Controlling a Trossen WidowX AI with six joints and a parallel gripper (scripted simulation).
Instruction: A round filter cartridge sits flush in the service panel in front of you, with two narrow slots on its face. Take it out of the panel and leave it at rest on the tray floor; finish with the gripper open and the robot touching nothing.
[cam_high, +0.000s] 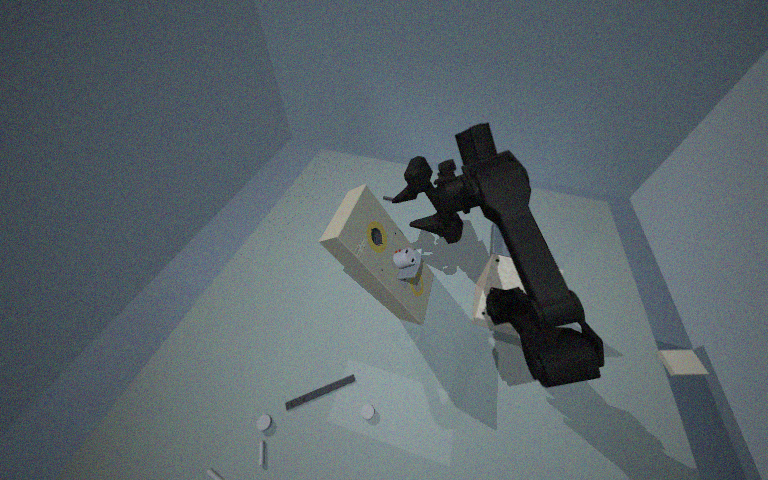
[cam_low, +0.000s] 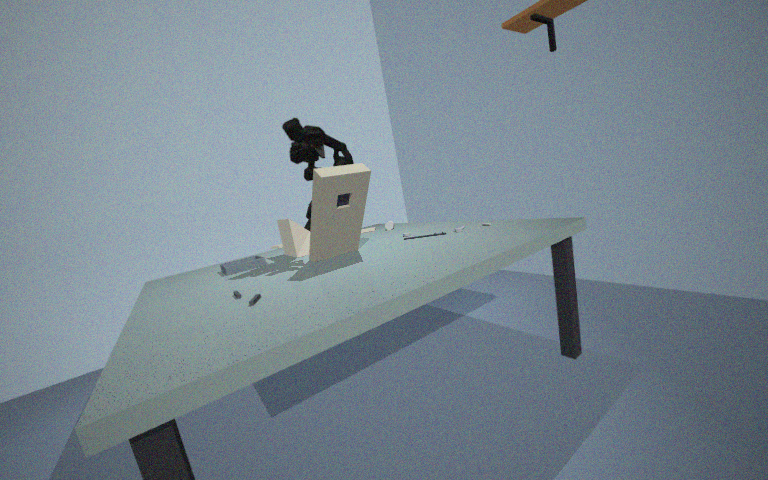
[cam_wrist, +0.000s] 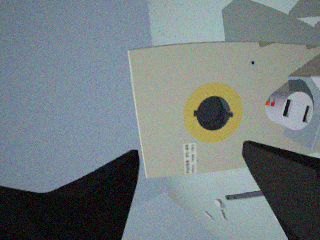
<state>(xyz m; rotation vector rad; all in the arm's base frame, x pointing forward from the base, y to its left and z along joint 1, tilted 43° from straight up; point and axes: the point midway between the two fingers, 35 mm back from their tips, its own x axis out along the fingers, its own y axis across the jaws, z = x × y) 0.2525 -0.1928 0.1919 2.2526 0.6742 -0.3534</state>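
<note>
Right now the round filter cartridge is 2 cm behind my gripper tip and 16 cm below it. From my gripper tip the other things lie so: beige service panel 2 cm ahead, 18 cm below; then grey tray 36 cm behind, 27 cm to the right, 32 cm below.
</note>
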